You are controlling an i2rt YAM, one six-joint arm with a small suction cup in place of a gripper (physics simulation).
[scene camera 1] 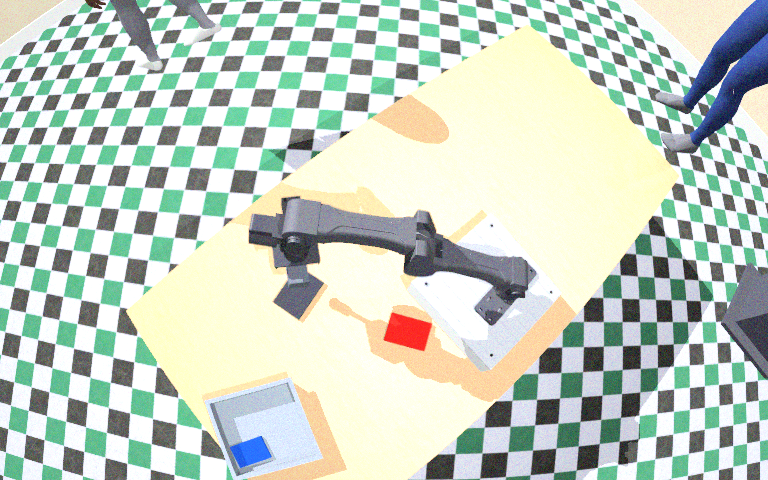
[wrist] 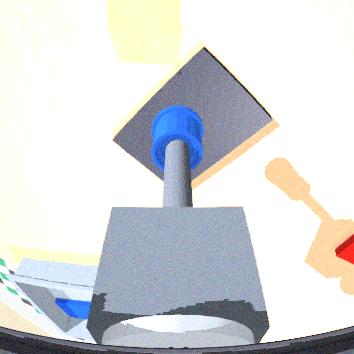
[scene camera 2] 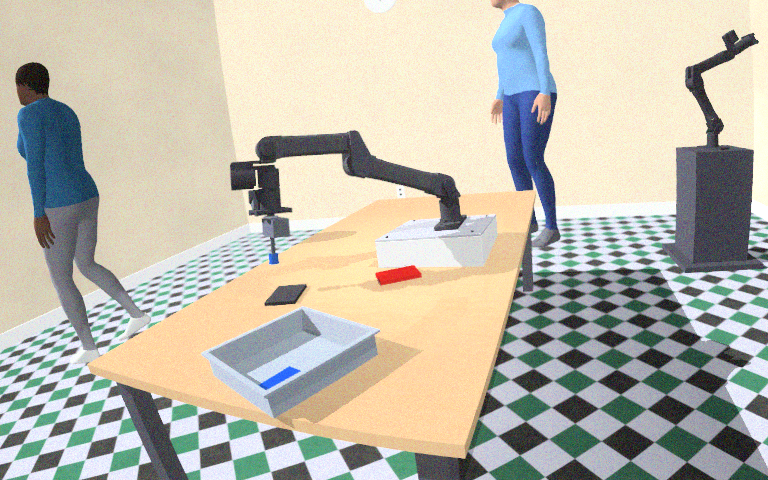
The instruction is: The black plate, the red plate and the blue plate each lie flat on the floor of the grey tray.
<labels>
My suction cup [scene camera 1: 296,265] is 103 cm from the lens. A red plate [scene camera 1: 401,330]: 123 cm from the lens. A blue plate [scene camera 1: 254,450] is 124 cm from the lens. The marked spots on the red plate and my suction cup are 34 cm apart.
</labels>
